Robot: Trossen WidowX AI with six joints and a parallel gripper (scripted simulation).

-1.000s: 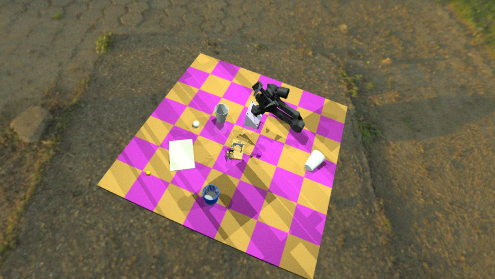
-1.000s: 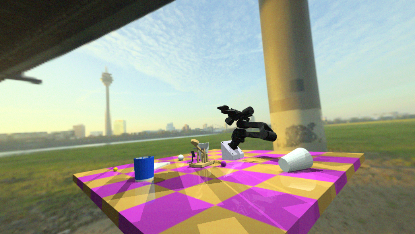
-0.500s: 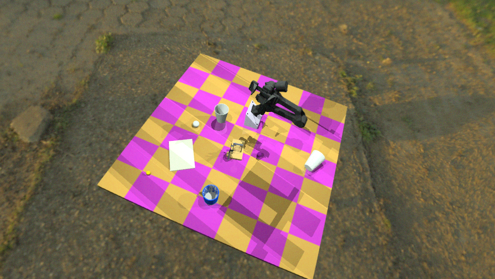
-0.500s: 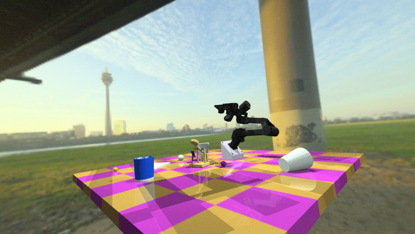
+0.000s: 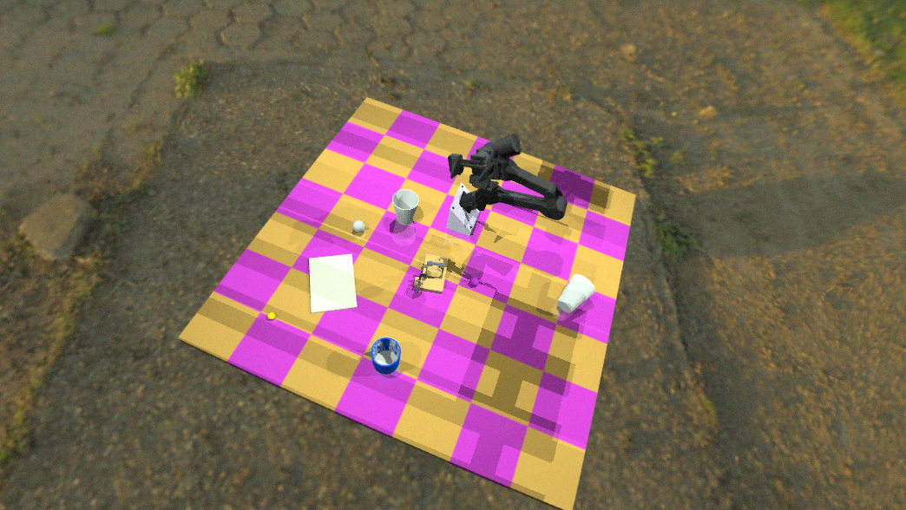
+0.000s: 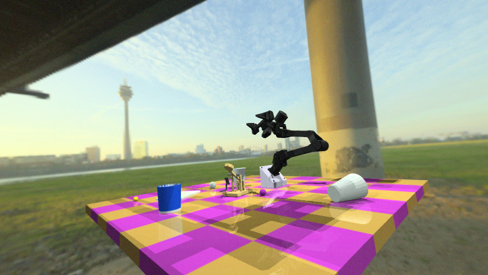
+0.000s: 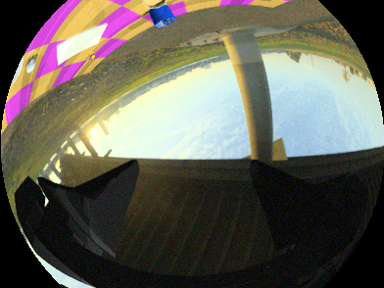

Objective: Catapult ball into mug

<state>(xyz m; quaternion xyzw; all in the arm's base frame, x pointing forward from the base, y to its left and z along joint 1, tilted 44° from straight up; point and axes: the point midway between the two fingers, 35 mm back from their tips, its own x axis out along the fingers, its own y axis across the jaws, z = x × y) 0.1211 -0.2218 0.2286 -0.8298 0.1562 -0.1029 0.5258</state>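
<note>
The wooden catapult lies 15 cm ahead of my gripper tip, 4 cm to the right of it and 32 cm below it. The rest, counted from my gripper tip: purple ball 11 cm ahead, 12 cm to the left, 38 cm below; then white ball 2 cm ahead, 35 cm to the right, 38 cm below; then white slab 26 cm ahead, 35 cm to the right, 40 cm below.
</note>
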